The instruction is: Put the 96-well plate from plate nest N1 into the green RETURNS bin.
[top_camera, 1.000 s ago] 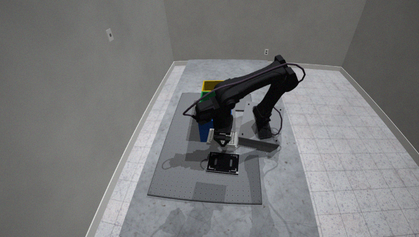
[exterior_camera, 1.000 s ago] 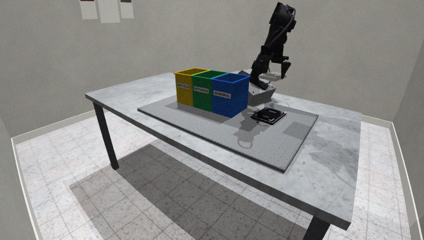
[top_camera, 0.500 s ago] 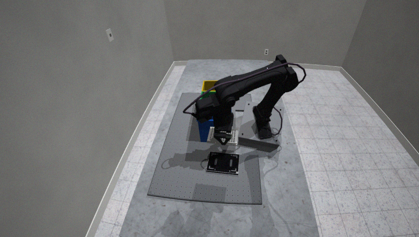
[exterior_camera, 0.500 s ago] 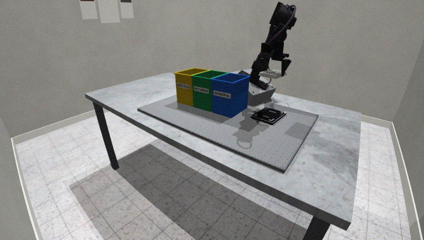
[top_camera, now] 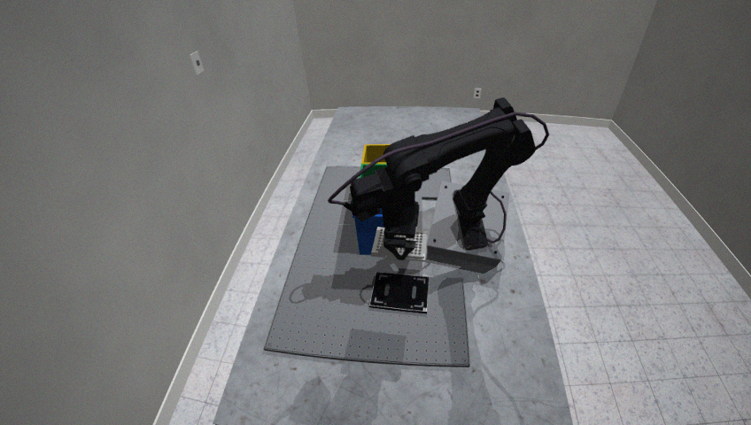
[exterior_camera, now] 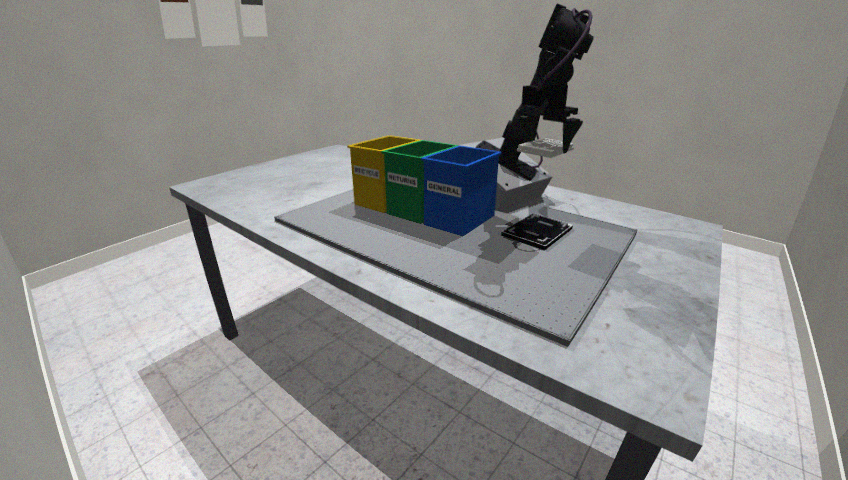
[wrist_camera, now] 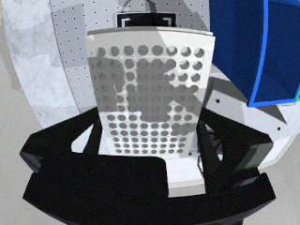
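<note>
The green bin is 340 mm to the right of my hand, 130 mm below it and 30 mm ahead of it. Also, from my hand: white 96-well plate: 10 mm ahead; black plate nest N1: 220 mm below, 10 mm ahead; blue bin: 200 mm to the right, 130 mm below, 40 mm ahead.
</note>
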